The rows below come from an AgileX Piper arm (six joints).
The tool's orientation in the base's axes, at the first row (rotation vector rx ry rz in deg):
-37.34 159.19 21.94
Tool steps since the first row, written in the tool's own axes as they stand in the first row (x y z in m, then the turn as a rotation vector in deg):
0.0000 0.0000 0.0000 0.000 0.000 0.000
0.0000 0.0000 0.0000 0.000 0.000 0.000
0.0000 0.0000 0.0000 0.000 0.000 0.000
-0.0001 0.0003 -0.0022 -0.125 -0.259 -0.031
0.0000 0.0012 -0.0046 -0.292 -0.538 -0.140
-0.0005 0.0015 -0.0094 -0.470 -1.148 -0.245
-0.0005 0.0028 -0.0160 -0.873 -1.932 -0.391
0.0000 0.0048 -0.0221 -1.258 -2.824 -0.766
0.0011 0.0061 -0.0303 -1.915 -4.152 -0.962
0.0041 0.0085 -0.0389 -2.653 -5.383 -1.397
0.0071 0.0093 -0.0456 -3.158 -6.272 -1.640
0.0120 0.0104 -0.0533 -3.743 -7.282 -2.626
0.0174 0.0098 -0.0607 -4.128 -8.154 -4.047
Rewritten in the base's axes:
0.0000 0.0000 0.0000 0.000 0.000 0.000
0.0000 0.0000 0.0000 0.000 0.000 0.000
0.0000 0.0000 0.0000 0.000 0.000 0.000
-0.0005 -0.0004 0.0021 0.222 -0.184 0.017
-0.0014 -0.0004 0.0045 0.475 -0.393 0.117
-0.0021 -0.0014 0.0092 0.892 -0.883 0.151
-0.0039 -0.0024 0.0156 1.577 -1.447 0.260
-0.0064 -0.0027 0.0215 2.252 -2.183 0.556
-0.0096 -0.0046 0.0291 3.399 -3.132 0.684
-0.0149 -0.0064 0.0366 4.525 -4.041 1.079
-0.0192 -0.0089 0.0421 5.328 -4.685 1.289
-0.0254 -0.0123 0.0479 6.114 -5.634 2.193
-0.0312 -0.0173 0.0530 6.580 -6.678 3.466

